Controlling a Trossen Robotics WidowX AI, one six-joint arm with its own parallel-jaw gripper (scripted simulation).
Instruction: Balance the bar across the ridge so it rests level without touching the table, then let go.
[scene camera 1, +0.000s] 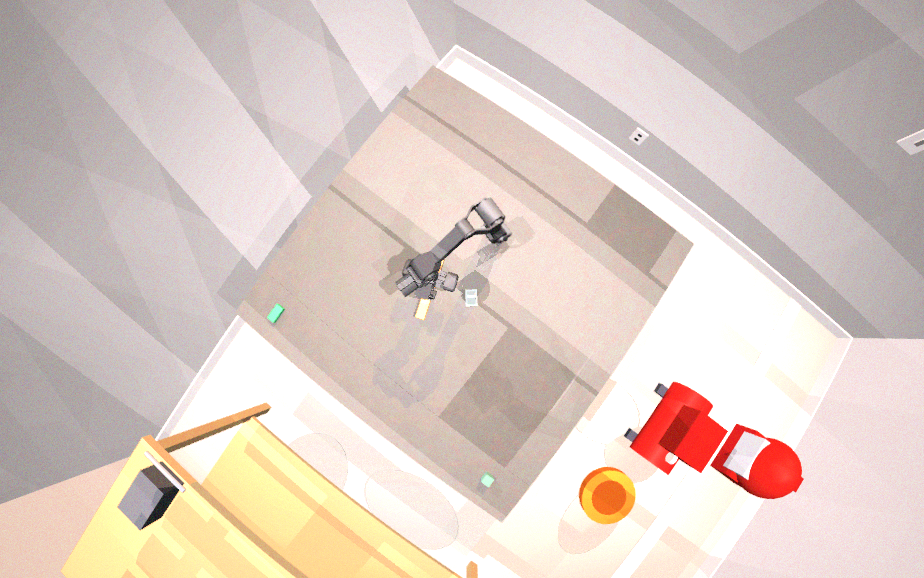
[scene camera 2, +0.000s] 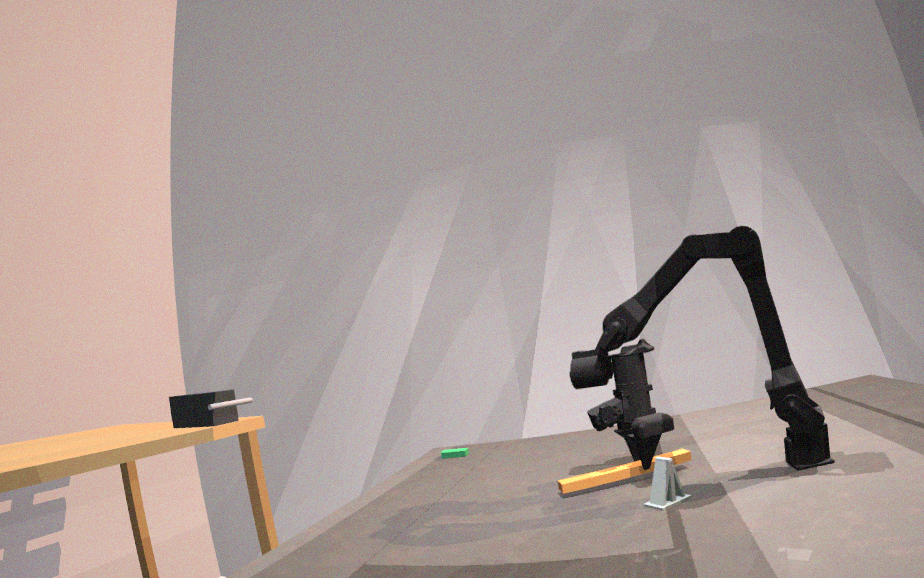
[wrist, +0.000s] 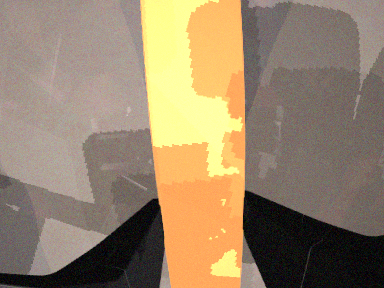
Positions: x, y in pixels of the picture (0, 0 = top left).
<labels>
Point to an orange bar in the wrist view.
193, 64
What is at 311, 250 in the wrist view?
My gripper.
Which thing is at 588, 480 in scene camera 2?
An orange bar.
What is my gripper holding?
An orange bar.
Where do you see my gripper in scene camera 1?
433, 278
</labels>
